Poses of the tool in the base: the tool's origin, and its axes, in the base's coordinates. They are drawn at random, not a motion.
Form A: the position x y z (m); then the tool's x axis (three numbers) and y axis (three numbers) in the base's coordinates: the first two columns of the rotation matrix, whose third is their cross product.
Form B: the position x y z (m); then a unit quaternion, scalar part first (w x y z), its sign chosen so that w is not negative. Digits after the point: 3 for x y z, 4 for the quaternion.
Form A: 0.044 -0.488 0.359 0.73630 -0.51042 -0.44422 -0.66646 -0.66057 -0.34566
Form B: 0.044 -0.488 0.359 0.2496 -0.8977 0.3278 0.1563
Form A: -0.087 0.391 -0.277 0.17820 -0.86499 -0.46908 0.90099 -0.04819 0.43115
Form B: -0.087 0.391 -0.277 0.6893 0.3375 0.0267 -0.6405
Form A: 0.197 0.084 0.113 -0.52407 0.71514 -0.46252 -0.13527 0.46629 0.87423
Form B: 0.197 0.084 0.113 0.4457 0.1983 0.7311 0.4770
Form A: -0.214 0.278 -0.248 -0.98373 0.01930 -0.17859 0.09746 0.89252 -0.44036
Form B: -0.214 0.278 -0.248 0.0850 0.0301 0.9690 -0.2299
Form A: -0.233 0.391 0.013 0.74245 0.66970 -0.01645 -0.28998 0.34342 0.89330
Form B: -0.233 0.391 0.013 0.7961 0.4873 0.1948 0.3014
